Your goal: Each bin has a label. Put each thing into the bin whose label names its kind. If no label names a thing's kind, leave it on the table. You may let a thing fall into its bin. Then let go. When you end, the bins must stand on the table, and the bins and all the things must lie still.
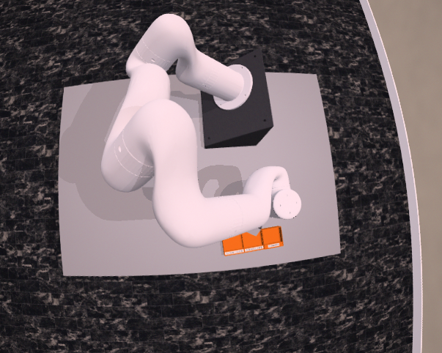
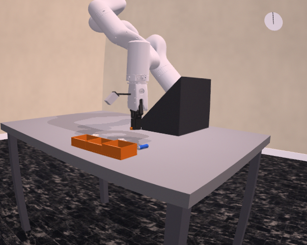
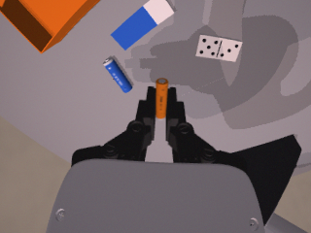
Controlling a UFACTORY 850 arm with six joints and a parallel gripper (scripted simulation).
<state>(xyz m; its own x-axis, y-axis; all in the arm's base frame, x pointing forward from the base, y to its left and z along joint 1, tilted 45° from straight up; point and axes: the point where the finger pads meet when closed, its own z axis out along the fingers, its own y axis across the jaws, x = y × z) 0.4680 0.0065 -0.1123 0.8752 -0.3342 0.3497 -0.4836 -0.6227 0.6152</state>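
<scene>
Now: the orange three-compartment bin 150 mm ahead of my hand, 30 mm to the right of it and 60 mm below it. Also, from my hand: blue-and-white block (60 mm ahead, 10 mm to the right, 80 mm below); orange battery (20 mm below); blue battery (20 mm ahead, 50 mm to the left, 80 mm below).
</scene>
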